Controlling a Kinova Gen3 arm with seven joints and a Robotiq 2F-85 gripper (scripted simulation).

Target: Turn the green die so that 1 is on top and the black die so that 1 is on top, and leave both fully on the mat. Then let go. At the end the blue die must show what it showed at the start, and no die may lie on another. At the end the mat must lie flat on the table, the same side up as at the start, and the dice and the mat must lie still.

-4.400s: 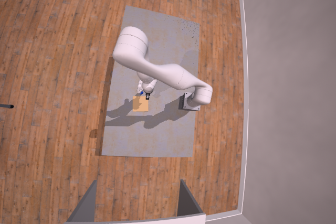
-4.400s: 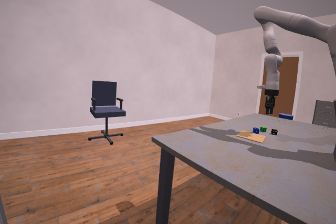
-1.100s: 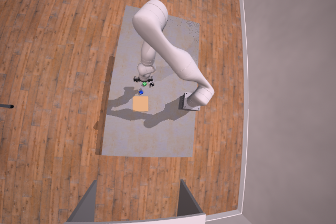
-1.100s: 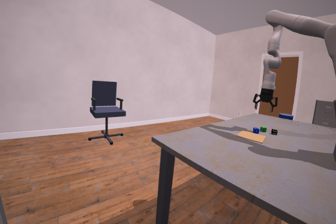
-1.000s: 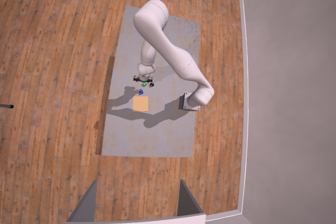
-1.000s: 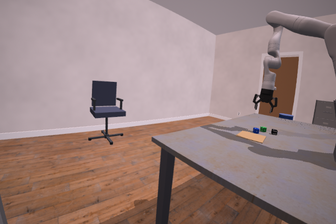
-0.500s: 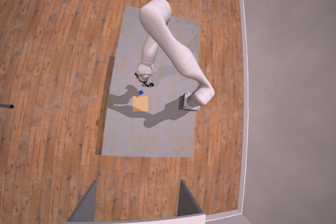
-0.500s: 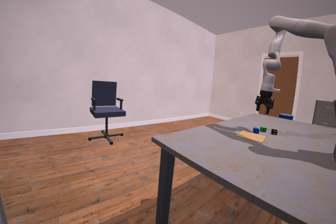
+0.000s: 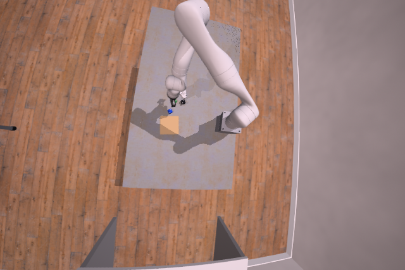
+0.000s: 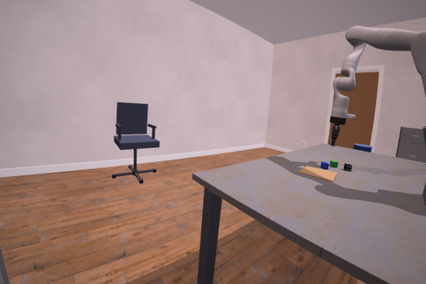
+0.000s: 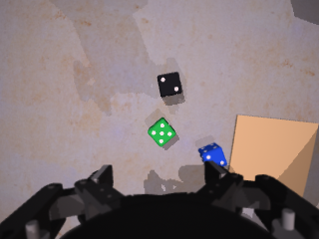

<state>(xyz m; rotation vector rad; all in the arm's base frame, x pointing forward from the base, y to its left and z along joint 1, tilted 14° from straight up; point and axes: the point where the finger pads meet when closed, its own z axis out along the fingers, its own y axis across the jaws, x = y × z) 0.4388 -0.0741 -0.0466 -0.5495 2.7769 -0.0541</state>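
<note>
My hand is 100 mm above the green die and 20 mm past it. Also, from my hand: black die (100 mm below, 90 mm behind, 20 mm to the right); then blue die (100 mm below, 80 mm to the left, 10 mm behind); then tan mat (180 mm to the left, 120 mm below, 40 mm behind).
</note>
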